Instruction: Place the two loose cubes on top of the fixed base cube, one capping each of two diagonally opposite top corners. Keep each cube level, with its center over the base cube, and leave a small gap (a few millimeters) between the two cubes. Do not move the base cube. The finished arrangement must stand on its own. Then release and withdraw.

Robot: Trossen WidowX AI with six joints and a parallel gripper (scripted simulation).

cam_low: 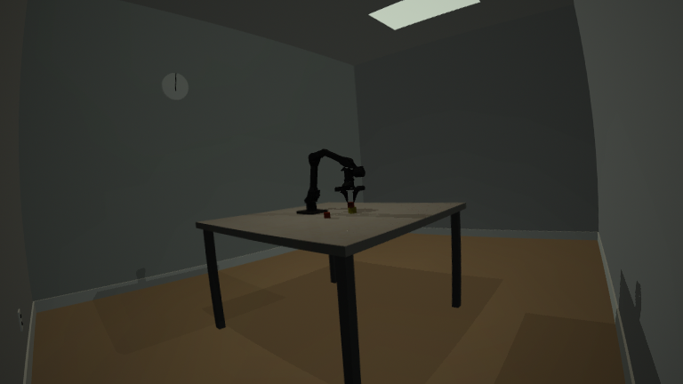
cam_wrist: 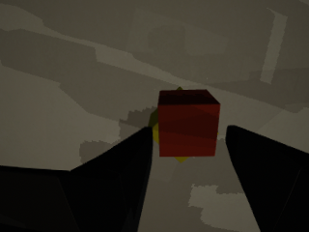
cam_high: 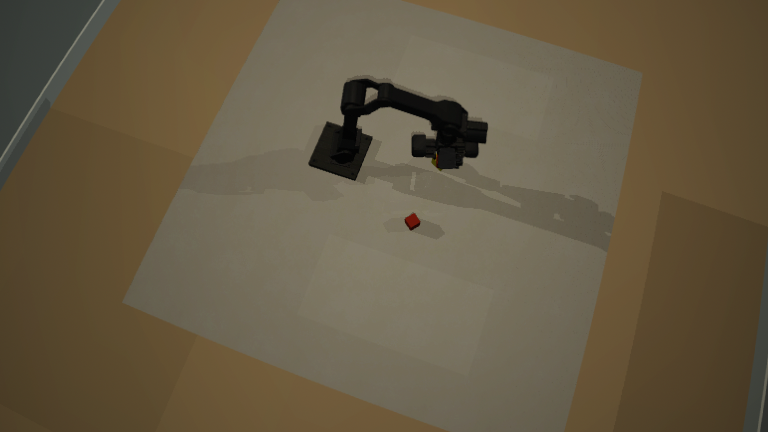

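The yellow base cube is 2 cm to the left of my gripper tip and 5 cm below it.
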